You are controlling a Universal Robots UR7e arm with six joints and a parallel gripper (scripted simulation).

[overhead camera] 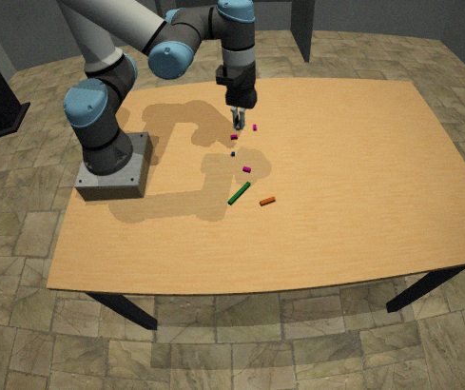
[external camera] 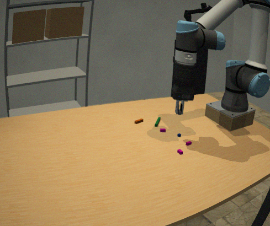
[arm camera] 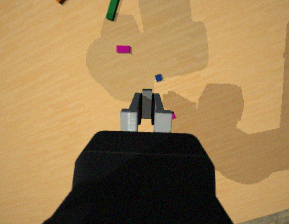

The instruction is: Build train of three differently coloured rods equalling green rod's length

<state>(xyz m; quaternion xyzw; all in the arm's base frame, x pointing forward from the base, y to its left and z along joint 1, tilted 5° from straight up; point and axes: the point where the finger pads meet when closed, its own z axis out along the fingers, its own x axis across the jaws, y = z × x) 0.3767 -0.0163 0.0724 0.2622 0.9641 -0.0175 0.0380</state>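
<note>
Right now my hand is 11 cm above the blue rod, 2 cm past it and 1 cm to the left of it. From my hand the other things lie so: grey rod 1 cm below; then orange rod 18 cm to the right, 11 cm below, 3 cm ahead; then green rod 14 cm to the right, 11 cm below, 3 cm behind.
</note>
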